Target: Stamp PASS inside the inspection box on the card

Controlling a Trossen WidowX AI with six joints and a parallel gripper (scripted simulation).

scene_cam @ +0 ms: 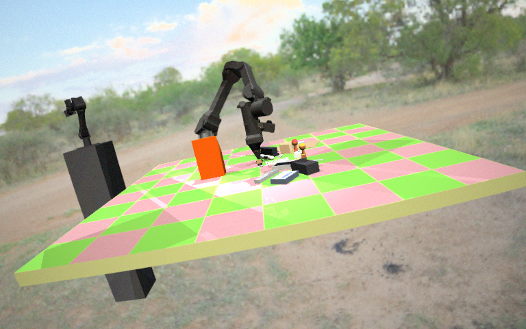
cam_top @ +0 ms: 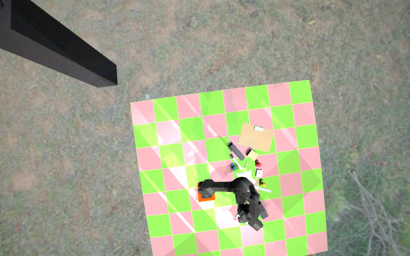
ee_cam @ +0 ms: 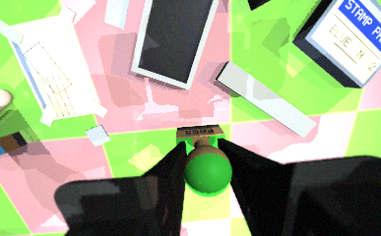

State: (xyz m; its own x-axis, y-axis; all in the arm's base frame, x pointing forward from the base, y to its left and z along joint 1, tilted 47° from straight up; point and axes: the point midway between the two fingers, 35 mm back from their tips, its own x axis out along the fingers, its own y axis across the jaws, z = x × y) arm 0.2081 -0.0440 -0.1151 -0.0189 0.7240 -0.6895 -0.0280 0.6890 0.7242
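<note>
The ink pad lies 9 cm ahead of my gripper tip, 5 cm below it and 2 cm to the left of it. Round my gripper tip: labelled stamp-pad box 16 cm to the right, 8 cm ahead, 4 cm below; inspection card 15 cm to the left, 7 cm ahead, 6 cm below; black block 16 cm ahead, 10 cm to the right, 4 cm below.
</note>
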